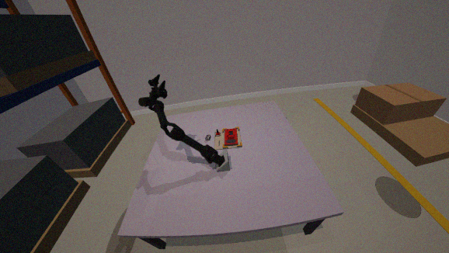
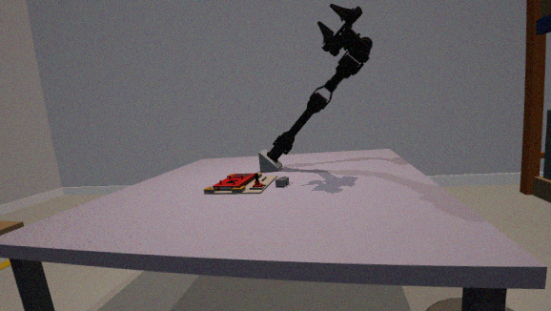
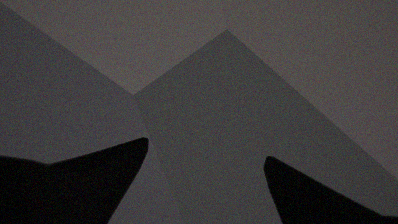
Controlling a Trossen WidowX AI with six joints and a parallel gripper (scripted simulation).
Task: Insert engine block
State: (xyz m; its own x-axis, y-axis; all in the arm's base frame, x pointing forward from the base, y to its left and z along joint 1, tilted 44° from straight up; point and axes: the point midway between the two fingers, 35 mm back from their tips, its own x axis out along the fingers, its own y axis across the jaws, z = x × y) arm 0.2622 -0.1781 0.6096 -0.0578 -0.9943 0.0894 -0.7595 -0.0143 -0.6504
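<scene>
The grey engine block lies 10 mm ahead of my gripper tip, 200 mm to the right of it and 600 mm below it. The rest, counted from my gripper tip: beige base plate 40 mm behind, 380 mm to the right, 600 mm below.
</scene>
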